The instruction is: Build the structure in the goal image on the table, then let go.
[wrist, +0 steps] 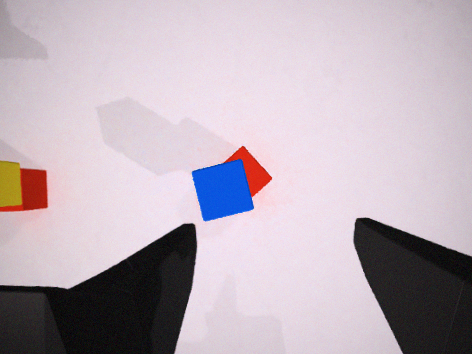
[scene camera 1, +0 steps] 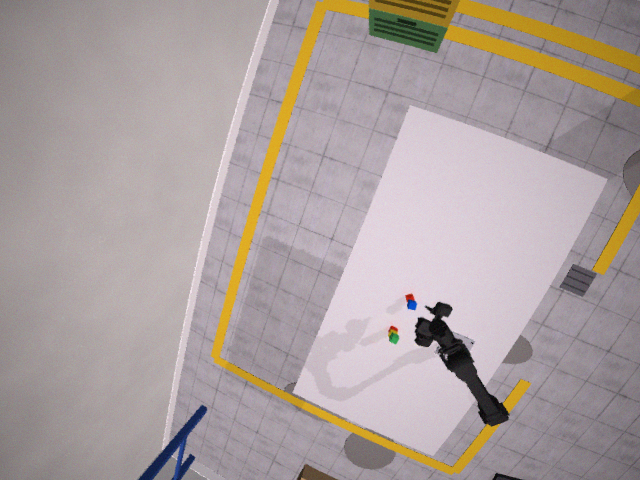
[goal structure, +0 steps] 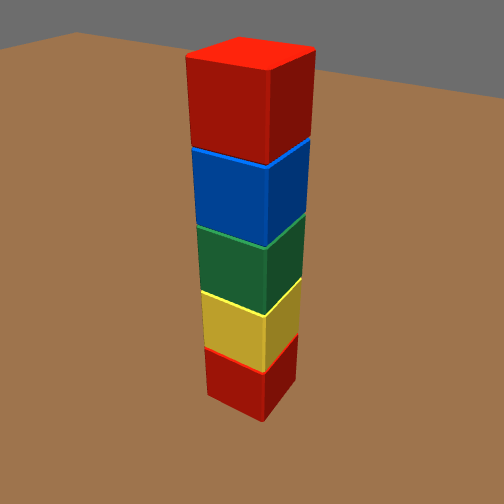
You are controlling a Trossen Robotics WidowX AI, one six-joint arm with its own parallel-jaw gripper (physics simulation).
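Places are measured from the arm's base along level axes (x back, y right, z up), in millimetres.
Pixels of known places: gripper, fingertip midpoint: (wrist: 275, 232) (scene camera 1: 422, 312).
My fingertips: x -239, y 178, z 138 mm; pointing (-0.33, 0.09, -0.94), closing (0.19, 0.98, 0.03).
Note:
Ahead of a thing's pixels: the offset from my fingertips to its top centre. Level surfaces: height alone.
A blue cube @[dy -18, dx -19, dz -82 mm] (scene camera 1: 412, 305) (wrist: 223, 190) sits on top of a red cube @[dy -5, dx -25, dz -115 mm] (scene camera 1: 409, 297) (wrist: 259, 176), turned at an angle to it, so a corner of the red one shows. A second stack to the left has a green cube @[dy -186, dx -59, dz -49 mm] (scene camera 1: 393, 338) on top, a yellow cube @[dy -188, dx -60, dz -82 mm] (scene camera 1: 393, 332) (wrist: 10, 184) in the middle and a red cube @[dy -188, dx -55, dz -115 mm] (scene camera 1: 393, 328) (wrist: 35, 189) at the bottom; its green cube does not show in the wrist view. My gripper (scene camera 1: 422, 315) (wrist: 275, 232) is open and empty, above the table beside the blue-and-red stack, apart from both stacks.
The stacks stand on the white table @[dz -148 mm] (scene camera 1: 480, 206), a short distance apart. The dark arm (scene camera 1: 467, 372) reaches over the table's lower right part, with its light base plate (scene camera 1: 468, 341) partly hidden beneath it. Shadows fall across the table's left part.

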